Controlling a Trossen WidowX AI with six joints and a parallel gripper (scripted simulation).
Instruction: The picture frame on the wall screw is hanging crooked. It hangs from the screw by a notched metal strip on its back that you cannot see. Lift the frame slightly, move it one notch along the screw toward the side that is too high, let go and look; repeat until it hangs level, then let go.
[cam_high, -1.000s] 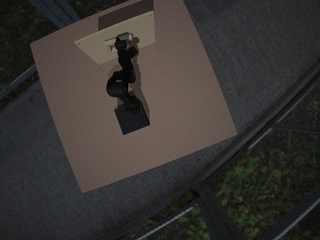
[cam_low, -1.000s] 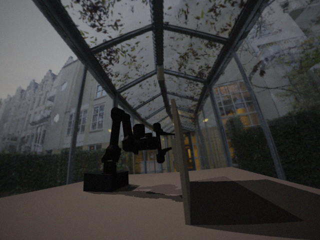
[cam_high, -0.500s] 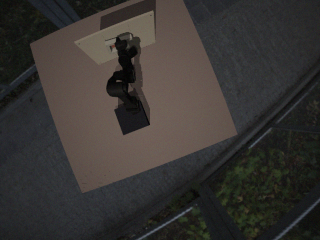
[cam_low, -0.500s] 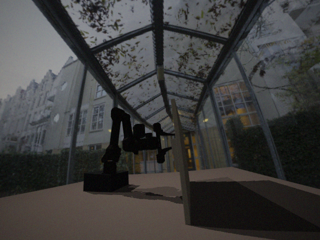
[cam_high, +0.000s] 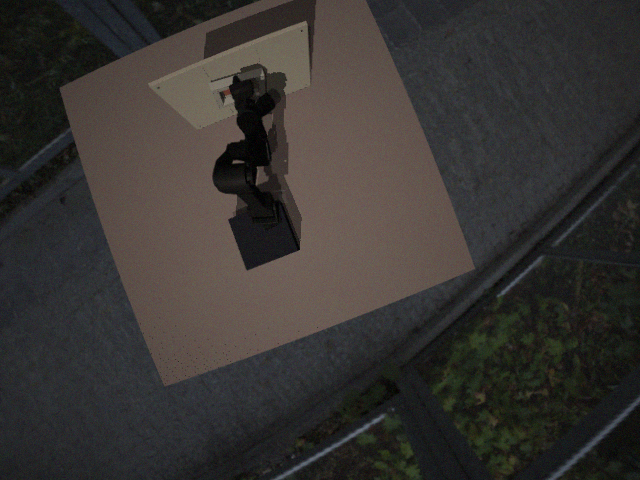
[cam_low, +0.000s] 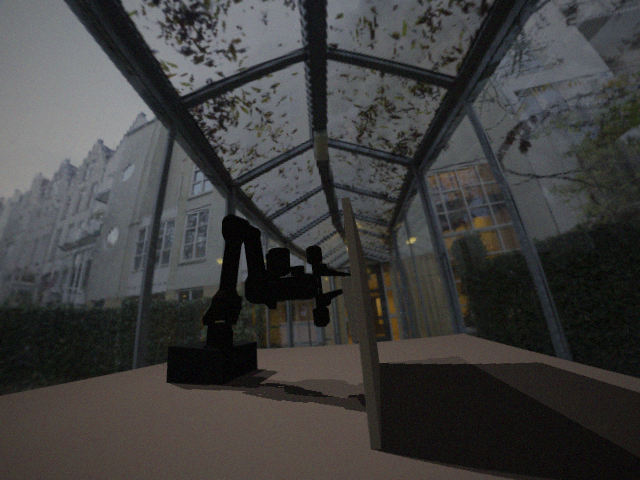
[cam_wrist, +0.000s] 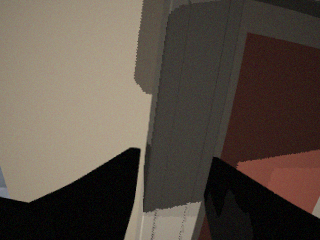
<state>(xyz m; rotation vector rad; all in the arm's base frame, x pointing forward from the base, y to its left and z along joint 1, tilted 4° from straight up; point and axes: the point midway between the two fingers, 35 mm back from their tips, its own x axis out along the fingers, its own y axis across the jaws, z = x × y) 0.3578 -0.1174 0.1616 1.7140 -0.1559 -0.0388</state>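
Right now my gripper tip is 5 cm above the picture frame and 1 cm short of it. The rest, counted from my gripper tip: wall panel (7 cm below, 1 cm to the right, 1 cm ahead).
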